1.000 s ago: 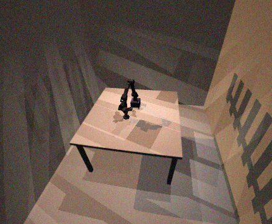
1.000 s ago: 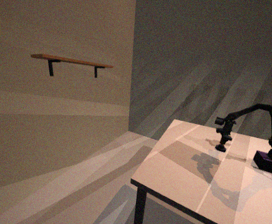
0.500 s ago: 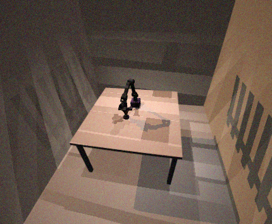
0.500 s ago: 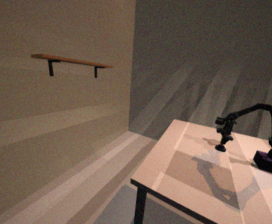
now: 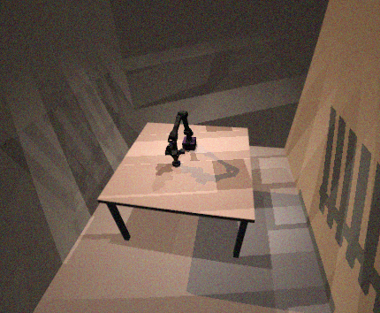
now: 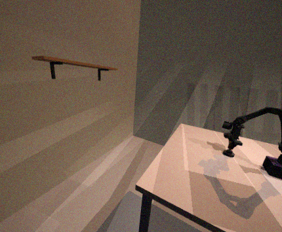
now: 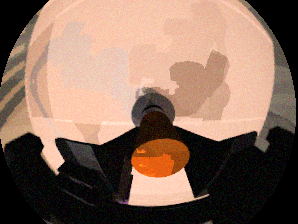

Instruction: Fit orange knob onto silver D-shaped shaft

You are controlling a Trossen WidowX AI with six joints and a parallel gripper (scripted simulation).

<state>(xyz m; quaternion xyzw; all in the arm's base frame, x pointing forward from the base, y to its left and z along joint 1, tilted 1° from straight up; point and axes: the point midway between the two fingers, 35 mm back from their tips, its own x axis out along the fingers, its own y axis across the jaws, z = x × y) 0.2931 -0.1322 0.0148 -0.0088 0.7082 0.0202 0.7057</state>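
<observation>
Now: gripper tip 3 cm below the orange knob. Round my gripper tip: round dark pedestal (4 cm below).
</observation>
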